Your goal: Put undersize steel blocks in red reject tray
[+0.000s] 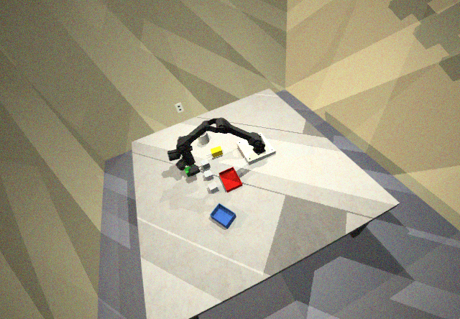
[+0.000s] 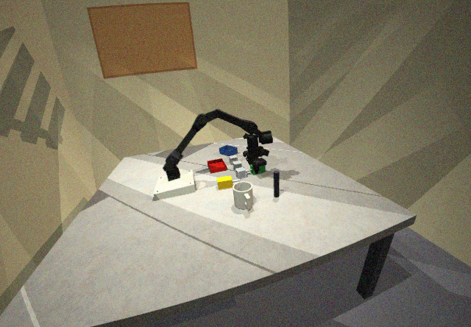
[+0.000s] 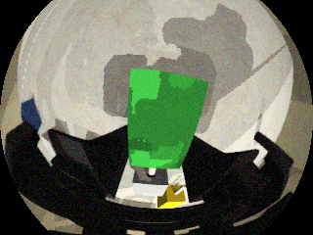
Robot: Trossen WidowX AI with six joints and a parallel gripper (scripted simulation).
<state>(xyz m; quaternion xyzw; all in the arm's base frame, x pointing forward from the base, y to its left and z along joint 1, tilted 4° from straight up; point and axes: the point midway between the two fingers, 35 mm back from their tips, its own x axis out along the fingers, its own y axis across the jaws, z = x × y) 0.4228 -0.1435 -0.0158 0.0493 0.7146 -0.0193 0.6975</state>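
Now: the green GO gauge 1 cm behind my gripper tip and 2 cm above it. Also, from my gripper tip: black cylinder 3 cm behind, 24 cm to the right, 5 cm above; yellow block 17 cm behind, 5 cm to the right, 1 cm above; steel block 6 cm behind, 10 cm to the left, 1 cm above.
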